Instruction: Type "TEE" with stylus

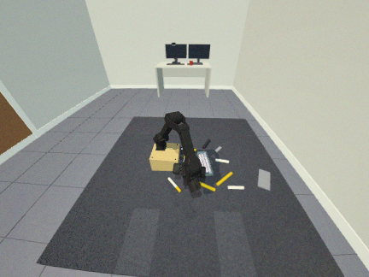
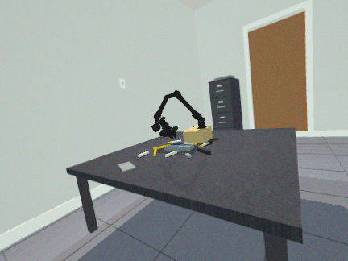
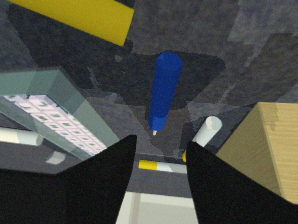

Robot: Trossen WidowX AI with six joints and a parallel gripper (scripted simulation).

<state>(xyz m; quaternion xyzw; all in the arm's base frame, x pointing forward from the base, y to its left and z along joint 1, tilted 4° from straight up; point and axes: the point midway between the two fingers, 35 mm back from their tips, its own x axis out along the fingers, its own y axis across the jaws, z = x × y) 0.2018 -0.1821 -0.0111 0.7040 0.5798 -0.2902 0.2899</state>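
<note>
Now: gripper tip 10 mm short of the blue stylus, 60 mm to the right of it and 50 mm above it. Also, from my gripper tip: E key: 110 mm ahead, 50 mm to the left, 40 mm below; then L key: 120 mm ahead, 30 mm to the left, 40 mm below; then yellow stick: 80 mm ahead, 80 mm to the right, 50 mm below.
</note>
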